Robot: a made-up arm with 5 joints.
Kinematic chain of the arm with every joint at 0, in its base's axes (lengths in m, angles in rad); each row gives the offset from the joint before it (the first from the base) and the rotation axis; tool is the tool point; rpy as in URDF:
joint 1: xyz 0.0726 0 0.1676 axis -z
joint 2: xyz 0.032 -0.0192 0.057 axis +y
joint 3: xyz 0.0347 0 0.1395 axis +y
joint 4: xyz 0.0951 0 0.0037 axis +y
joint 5: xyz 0.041 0.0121 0 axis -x
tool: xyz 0 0 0 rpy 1.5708 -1.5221 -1.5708
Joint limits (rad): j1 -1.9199..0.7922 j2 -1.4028..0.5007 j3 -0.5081..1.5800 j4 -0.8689..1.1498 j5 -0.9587..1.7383
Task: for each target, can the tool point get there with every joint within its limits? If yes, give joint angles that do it. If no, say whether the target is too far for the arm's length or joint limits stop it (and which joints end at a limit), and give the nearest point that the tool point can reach.
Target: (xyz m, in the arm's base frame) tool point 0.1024 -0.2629 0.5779
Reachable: no: too far | nearest point 0.0880 -0.1361 0.4259 | short by 0.198 m
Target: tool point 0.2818 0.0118 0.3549
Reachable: yes | joints -0.0901 0.0871 0.1760 -0.6522 1.2656
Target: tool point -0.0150 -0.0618 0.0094
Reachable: no: joint limits stop it (at a limit: joint 1, joint 2) | nearest point 0.1186 -0.0568 0.2065 | short by 0.238 m
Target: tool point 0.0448 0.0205 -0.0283
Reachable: no: joint limits stop it (at a limit: joint 1, joint 2) | nearest point 0.0476 0.0895 0.1992 | short by 0.238 m
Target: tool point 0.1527 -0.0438 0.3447
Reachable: yes | joints 0.4223 -0.7888 0.7197 0.3937 -0.2634
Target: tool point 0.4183 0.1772 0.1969
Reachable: no: too far | nearest point 0.2956 0.1143 0.2679 | short by 0.155 m
